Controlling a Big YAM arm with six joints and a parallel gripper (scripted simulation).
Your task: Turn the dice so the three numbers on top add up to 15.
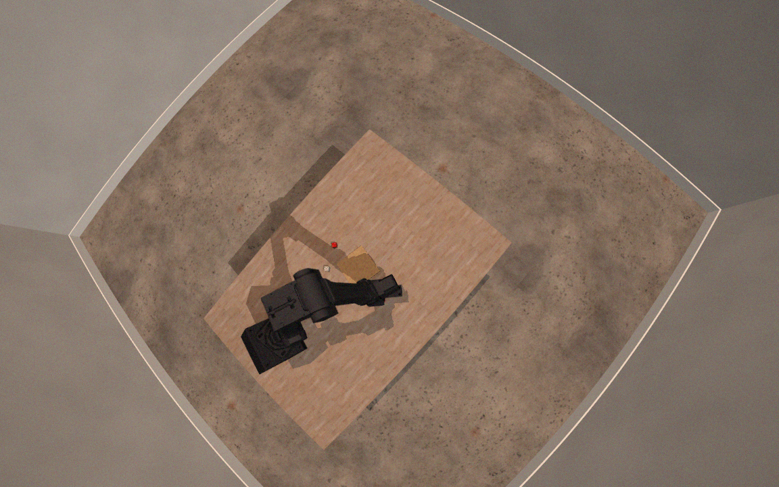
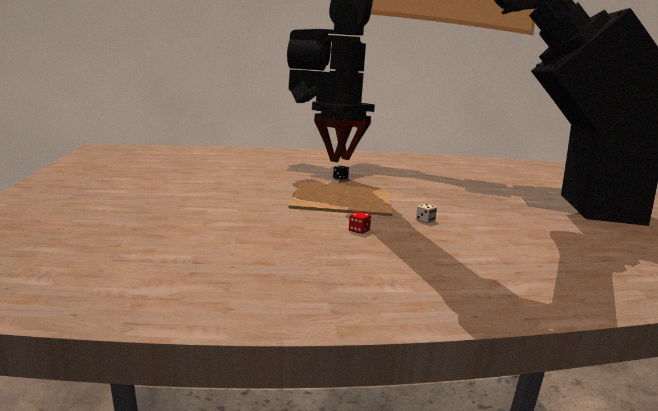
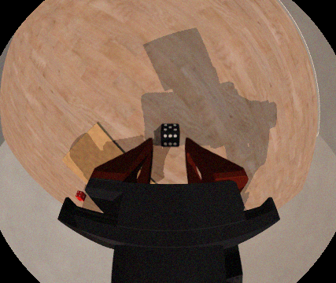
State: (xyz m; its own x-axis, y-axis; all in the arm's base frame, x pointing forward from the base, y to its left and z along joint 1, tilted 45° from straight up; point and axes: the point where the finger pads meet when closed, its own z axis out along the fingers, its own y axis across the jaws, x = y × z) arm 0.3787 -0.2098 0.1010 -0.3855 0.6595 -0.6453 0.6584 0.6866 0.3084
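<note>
Right now my hand is 30 mm above the black die. From my hand the other things lie so: tan mat: 130 mm to the left, 60 mm ahead, 40 mm below; then red die: 270 mm to the left, 100 mm ahead, 30 mm below; then white die: 250 mm to the left, 30 mm below, 10 mm behind.
</note>
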